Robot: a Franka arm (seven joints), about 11 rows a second.
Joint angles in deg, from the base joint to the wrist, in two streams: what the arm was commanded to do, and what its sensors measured. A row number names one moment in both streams.
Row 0, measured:
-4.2, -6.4, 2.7, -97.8, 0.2, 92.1, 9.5
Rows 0 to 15, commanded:
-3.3, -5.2, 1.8, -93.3, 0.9, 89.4, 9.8
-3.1, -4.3, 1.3, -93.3, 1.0, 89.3, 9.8
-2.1, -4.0, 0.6, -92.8, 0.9, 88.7, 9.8
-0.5, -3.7, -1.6, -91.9, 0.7, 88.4, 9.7
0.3, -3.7, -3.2, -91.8, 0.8, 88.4, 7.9
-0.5, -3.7, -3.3, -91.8, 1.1, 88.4, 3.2
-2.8, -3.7, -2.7, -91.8, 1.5, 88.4, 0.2
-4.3, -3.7, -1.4, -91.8, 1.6, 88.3, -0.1
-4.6, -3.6, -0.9, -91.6, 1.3, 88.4, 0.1
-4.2, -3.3, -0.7, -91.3, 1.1, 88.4, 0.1
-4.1, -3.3, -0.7, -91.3, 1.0, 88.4, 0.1
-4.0, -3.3, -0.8, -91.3, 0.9, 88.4, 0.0
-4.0, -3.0, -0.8, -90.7, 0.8, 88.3, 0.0
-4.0, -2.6, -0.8, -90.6, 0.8, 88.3, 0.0
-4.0, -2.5, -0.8, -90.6, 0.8, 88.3, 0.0
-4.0, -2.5, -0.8, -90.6, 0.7, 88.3, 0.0
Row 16, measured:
-3.6, -4.2, -1.0, -93.3, 0.2, 89.9, 0.6
